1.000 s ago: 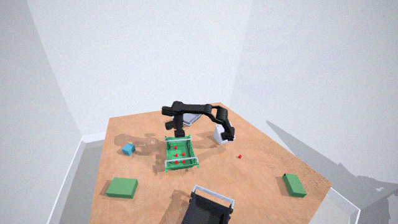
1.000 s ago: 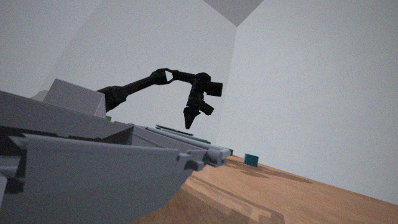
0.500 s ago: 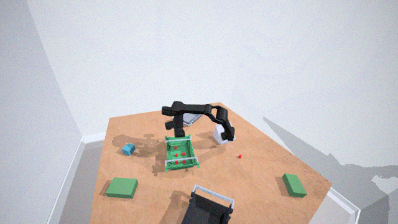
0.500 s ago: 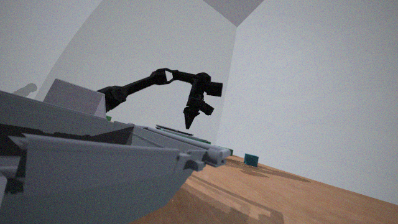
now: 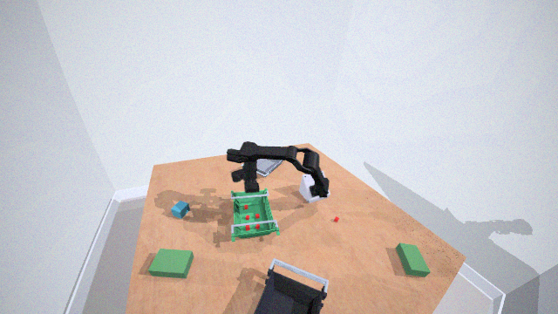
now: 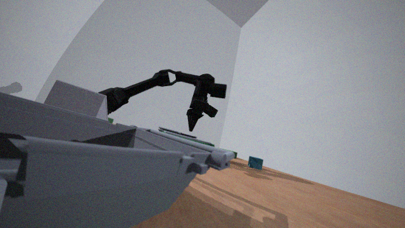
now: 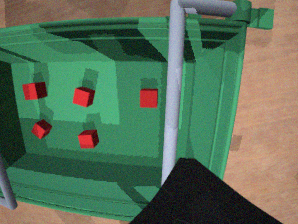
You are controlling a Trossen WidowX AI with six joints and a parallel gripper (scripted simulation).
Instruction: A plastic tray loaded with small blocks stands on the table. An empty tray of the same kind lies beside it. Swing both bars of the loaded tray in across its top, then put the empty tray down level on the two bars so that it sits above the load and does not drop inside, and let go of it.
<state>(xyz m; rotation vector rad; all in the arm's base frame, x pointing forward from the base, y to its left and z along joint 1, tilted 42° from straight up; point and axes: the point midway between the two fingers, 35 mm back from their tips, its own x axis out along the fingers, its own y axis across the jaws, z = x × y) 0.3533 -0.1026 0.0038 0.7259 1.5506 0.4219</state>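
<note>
My gripper tip is 300 mm to the left of the grey tray, 210 mm past it and 40 mm above it. Also, from my gripper tip: red block 370 mm behind, 260 mm to the left, 80 mm below; then blue cube 330 mm ahead, 70 mm below, 50 mm to the right.
</note>
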